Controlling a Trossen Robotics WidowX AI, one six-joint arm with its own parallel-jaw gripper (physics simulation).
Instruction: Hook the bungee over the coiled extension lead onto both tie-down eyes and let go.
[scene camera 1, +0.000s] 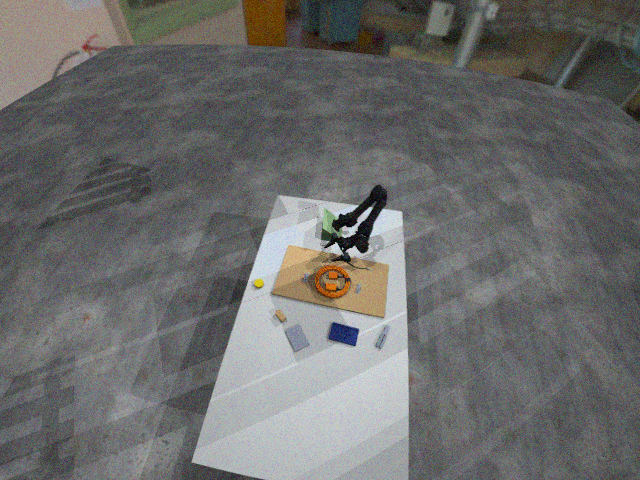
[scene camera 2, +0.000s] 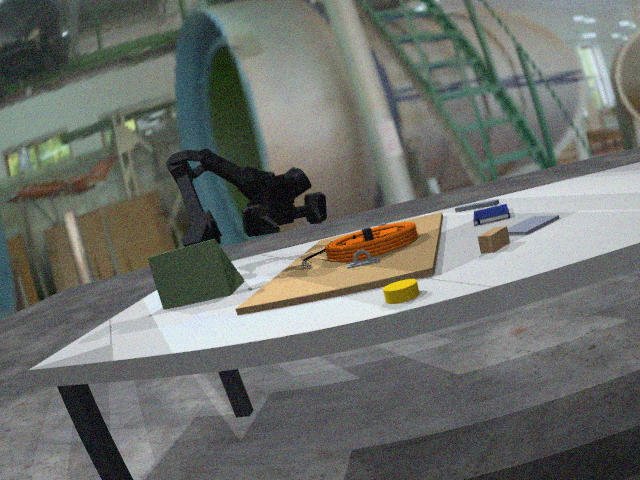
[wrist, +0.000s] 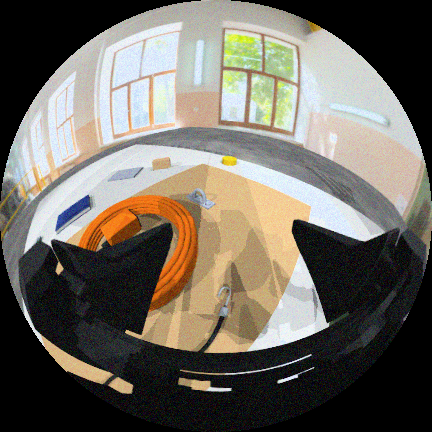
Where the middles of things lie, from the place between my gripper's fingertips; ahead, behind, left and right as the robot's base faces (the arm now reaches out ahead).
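The orange coiled extension lead (scene camera 2: 378, 240): 12 cm ahead of my hand, 6 cm to the left of it and 7 cm below it.
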